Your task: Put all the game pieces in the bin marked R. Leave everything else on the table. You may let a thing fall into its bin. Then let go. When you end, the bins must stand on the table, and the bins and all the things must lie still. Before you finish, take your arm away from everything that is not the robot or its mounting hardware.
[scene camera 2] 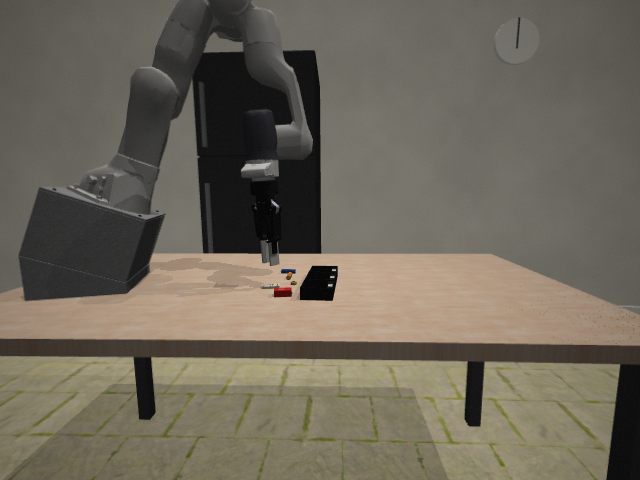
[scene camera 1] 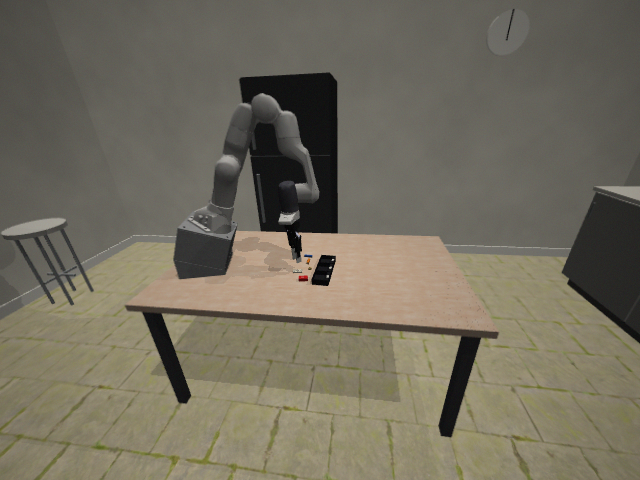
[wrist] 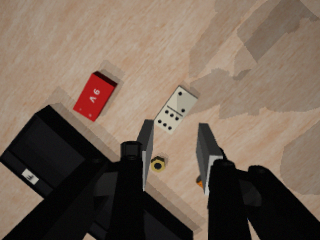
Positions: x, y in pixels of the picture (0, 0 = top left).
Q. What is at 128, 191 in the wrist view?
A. My gripper.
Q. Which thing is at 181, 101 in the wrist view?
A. A white domino.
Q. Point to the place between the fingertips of my gripper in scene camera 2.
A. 270, 263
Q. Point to a red block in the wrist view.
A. At 97, 91
